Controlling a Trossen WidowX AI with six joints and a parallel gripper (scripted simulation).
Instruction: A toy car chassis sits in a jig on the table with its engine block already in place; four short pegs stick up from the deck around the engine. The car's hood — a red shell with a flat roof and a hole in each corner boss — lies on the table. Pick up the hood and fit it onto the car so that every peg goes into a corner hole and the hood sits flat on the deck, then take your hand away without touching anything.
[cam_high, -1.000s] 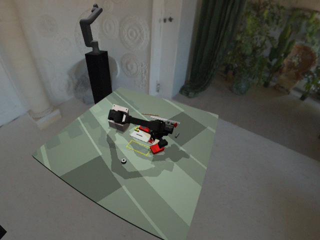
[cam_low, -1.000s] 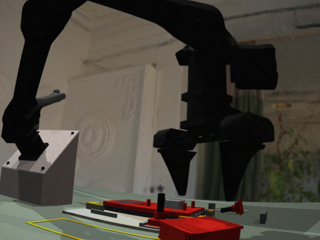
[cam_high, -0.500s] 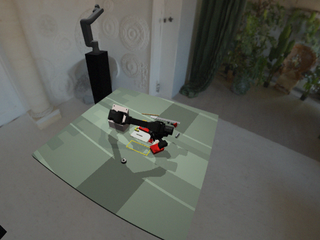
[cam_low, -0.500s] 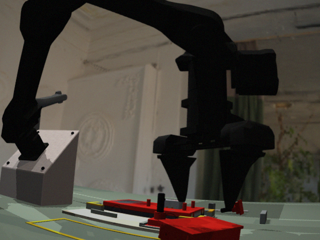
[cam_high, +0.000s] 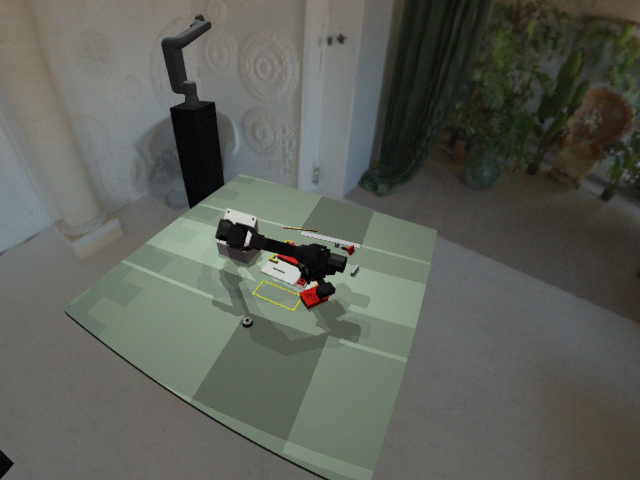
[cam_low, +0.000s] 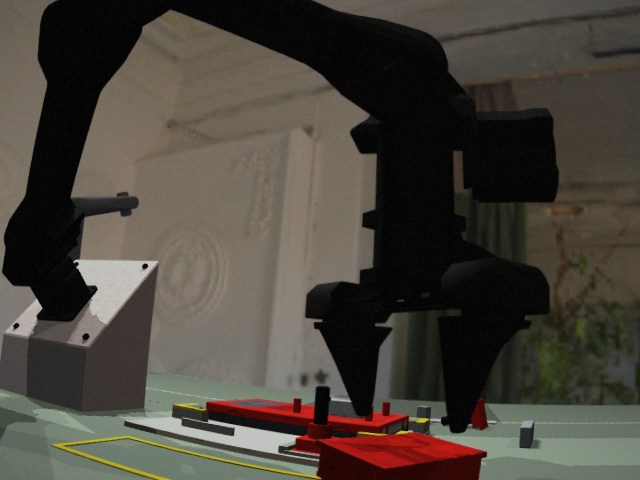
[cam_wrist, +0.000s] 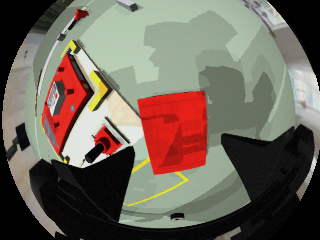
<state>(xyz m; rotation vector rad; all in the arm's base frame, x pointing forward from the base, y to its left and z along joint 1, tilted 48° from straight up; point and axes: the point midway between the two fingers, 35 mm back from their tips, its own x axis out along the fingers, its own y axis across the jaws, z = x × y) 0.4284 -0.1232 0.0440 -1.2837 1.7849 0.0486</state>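
My gripper tip is 30 mm above the red hood. The rest, counted from my gripper tip: wheel 190 mm behind, 210 mm to the right, 30 mm below; then grey engine block 90 mm behind, 190 mm to the left, 20 mm below; then jig plate 120 mm behind, 160 mm to the left, 30 mm below.
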